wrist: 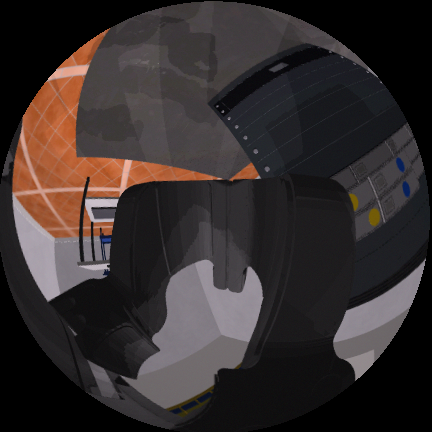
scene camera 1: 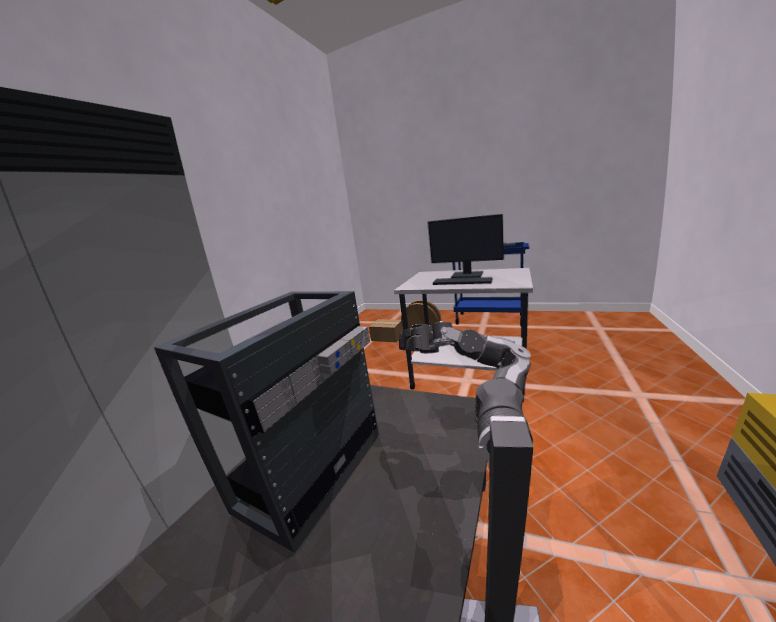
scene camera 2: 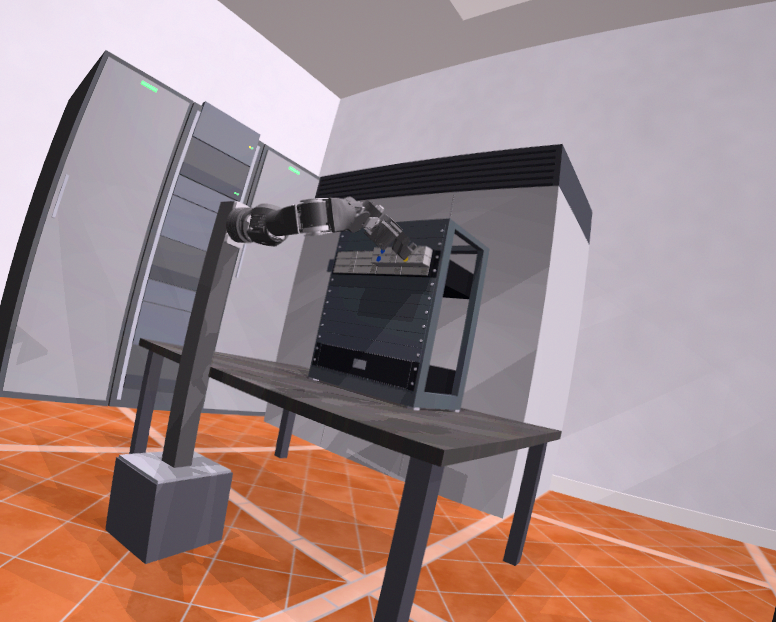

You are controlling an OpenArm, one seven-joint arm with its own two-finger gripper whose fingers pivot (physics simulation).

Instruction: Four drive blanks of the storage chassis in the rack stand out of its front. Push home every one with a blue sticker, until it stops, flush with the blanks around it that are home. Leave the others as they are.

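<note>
The rack (scene camera 1: pixel 259 456) (scene camera 2: pixel 430 349) (wrist: pixel 310 125) holds a silver storage chassis high in its front. Two drive blanks, one above the other, bear blue stickers: the upper blank (scene camera 1: pixel 337 354) (scene camera 2: pixel 382 250) (wrist: pixel 406 189) and the lower blank (scene camera 1: pixel 337 364) (scene camera 2: pixel 378 258) (wrist: pixel 400 164). Both stand out of the front. Beside them, nearer the chassis end, two yellow-sticker blanks (scene camera 1: pixel 353 342) (scene camera 2: pixel 406 259) (wrist: pixel 374 217) also stand out. My gripper (scene camera 1: pixel 402 340) (scene camera 2: pixel 413 249) (wrist: pixel 234 236) is shut and empty, apart from the rack front in scene camera 1. It partly covers the yellow-sticker blanks in scene camera 2.
The rack stands on a dark table (scene camera 1: pixel 414 518) (scene camera 2: pixel 505 434) (wrist: pixel 150 100). My arm is mounted on a post (scene camera 1: pixel 508 518) (scene camera 2: pixel 200 336) at the table's edge. Dark panels (scene camera 2: pixel 369 311) lie below the chassis. A desk (scene camera 1: pixel 466 279) with a monitor (scene camera 1: pixel 465 239) stands beyond the table.
</note>
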